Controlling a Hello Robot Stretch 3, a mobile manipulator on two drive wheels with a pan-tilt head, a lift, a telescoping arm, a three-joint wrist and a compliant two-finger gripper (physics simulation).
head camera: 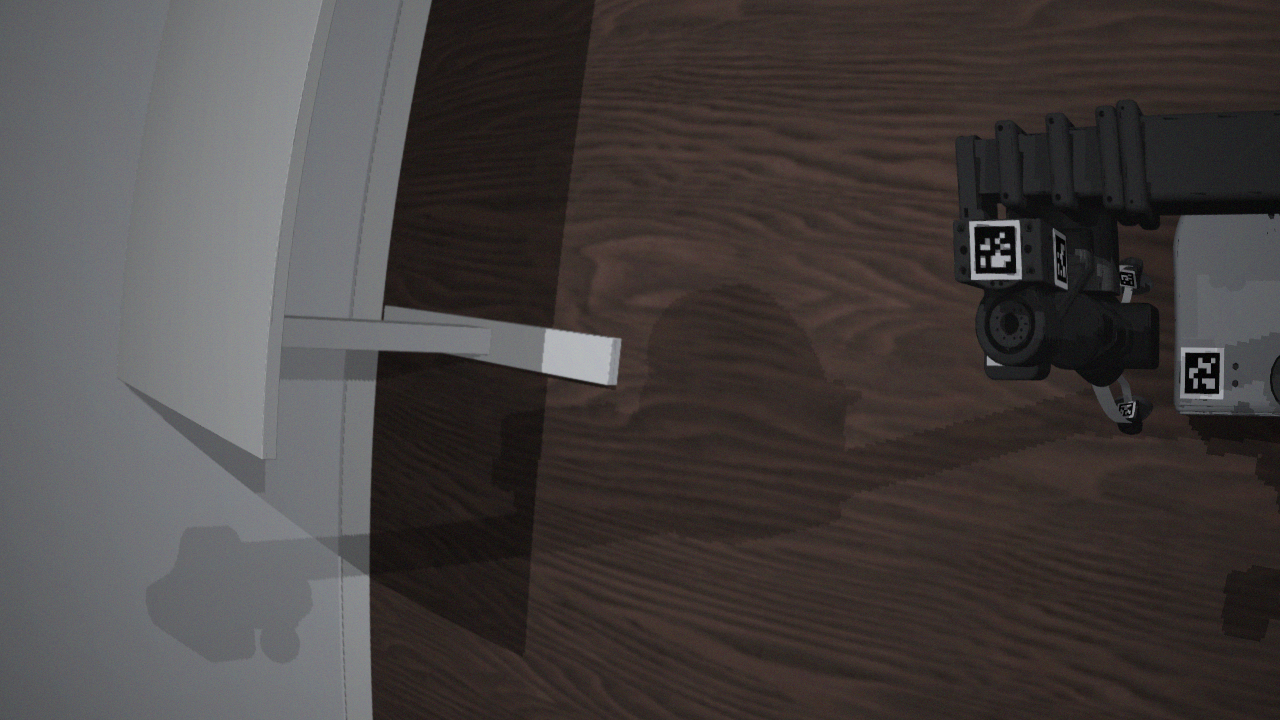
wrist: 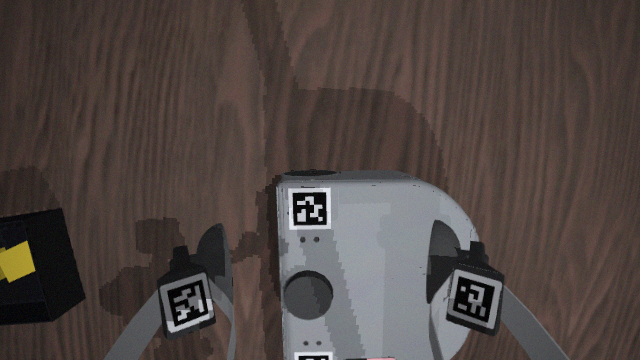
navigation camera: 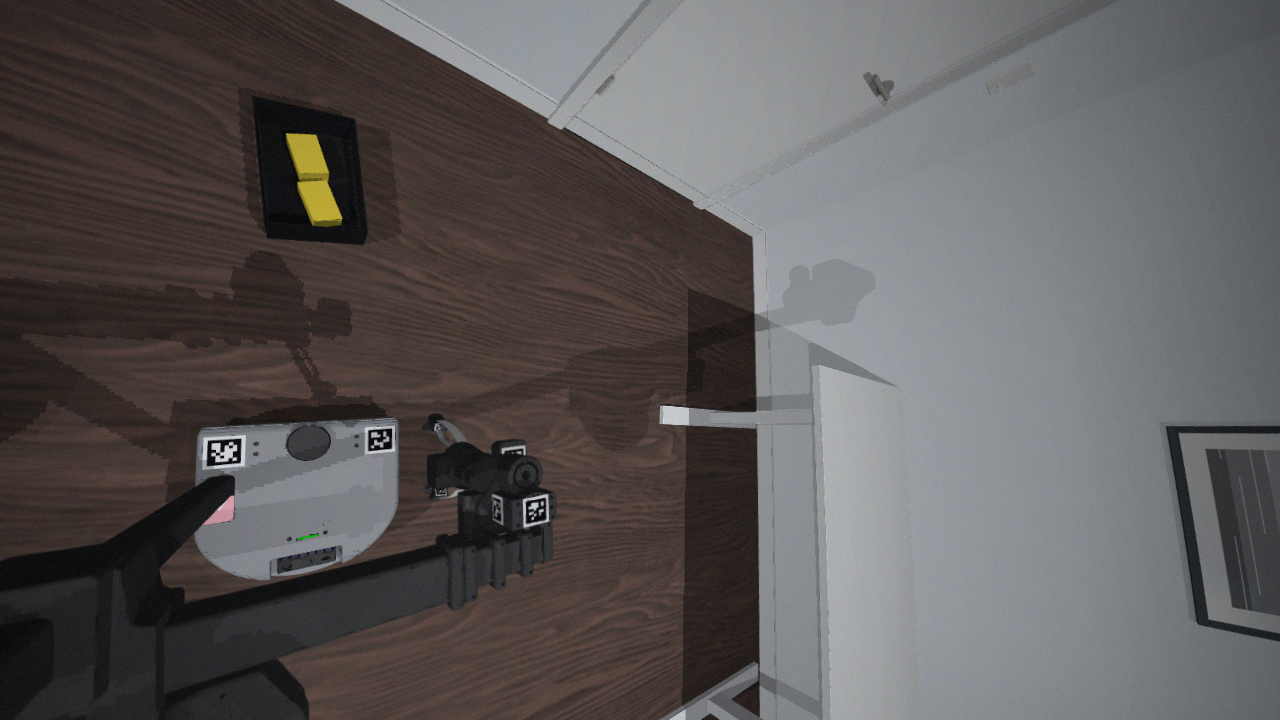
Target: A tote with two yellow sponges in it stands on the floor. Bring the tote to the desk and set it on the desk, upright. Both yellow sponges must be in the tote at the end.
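Frame: origin at the robot's base, x ahead, y left, z up, level; millimetres.
Seen in the pictures: gripper, fingertip midpoint: (wrist: 328,251); robot's base at its link origin: (wrist: 313,256) (navigation camera: 309,441).
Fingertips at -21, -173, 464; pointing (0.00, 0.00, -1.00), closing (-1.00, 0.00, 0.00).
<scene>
Offsets run from my fingertips to a thing's top centre, as dx, dy, dz. "spot": to the spot under its first point. Level surfaces: height alone.
The black tote @[+676, +190, -363] (navigation camera: 354,183) (wrist: 60,270) stands upright on the floor, at the upper left of the navigation view and cut off at the left edge of the wrist view. Two yellow sponges @[+735, +202, -415] (navigation camera: 307,154) @[+618, +171, -415] (navigation camera: 320,203) lie end to end in it; part of the yellow @[spot: +622, +172, -415] (wrist: 17,261) shows in the wrist view. The white desk @[dz +257] (head camera: 214,223) (navigation camera: 863,537) stands against the wall, at the left of the head view and right of centre in the navigation view. My gripper (head camera: 1134,344) (navigation camera: 435,455) (wrist: 328,251) is open with nothing between its fingers, beside my base and apart from tote and desk.
A white desk leg (head camera: 581,358) (navigation camera: 684,415) reaches out over the dark wooden floor @[dz -464] (head camera: 760,134) (navigation camera: 537,268). My grey base (head camera: 1226,268) (navigation camera: 295,501) (wrist: 360,250) lies beside the gripper. A white door (navigation camera: 769,89) and a framed picture (navigation camera: 1239,528) are at the walls.
</scene>
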